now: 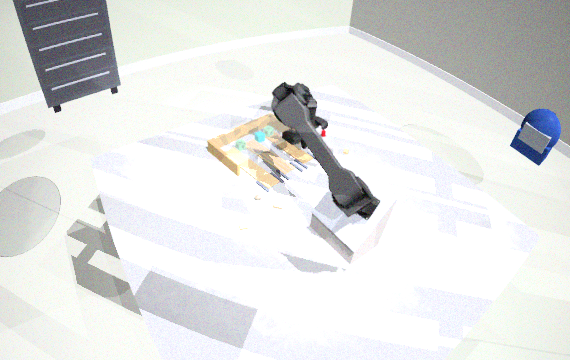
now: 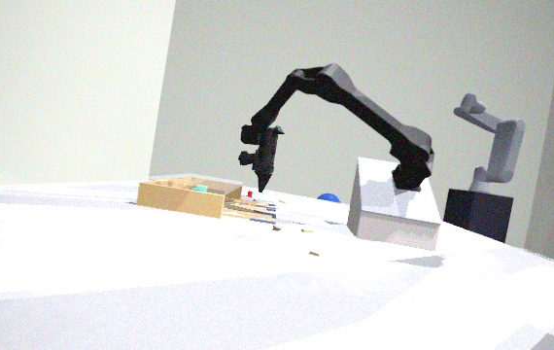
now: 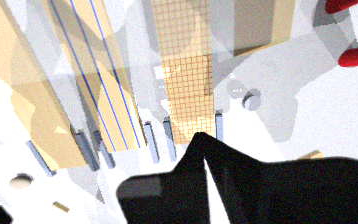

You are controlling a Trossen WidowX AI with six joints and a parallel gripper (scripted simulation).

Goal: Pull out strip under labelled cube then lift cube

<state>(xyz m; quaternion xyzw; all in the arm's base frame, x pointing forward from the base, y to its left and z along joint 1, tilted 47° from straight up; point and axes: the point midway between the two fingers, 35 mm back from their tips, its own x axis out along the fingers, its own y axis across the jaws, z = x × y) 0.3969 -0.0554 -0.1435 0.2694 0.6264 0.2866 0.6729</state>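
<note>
My gripper tip is 90 mm short of the orange gridded strip, 40 mm above it and 10 mm to the right of it.
</note>
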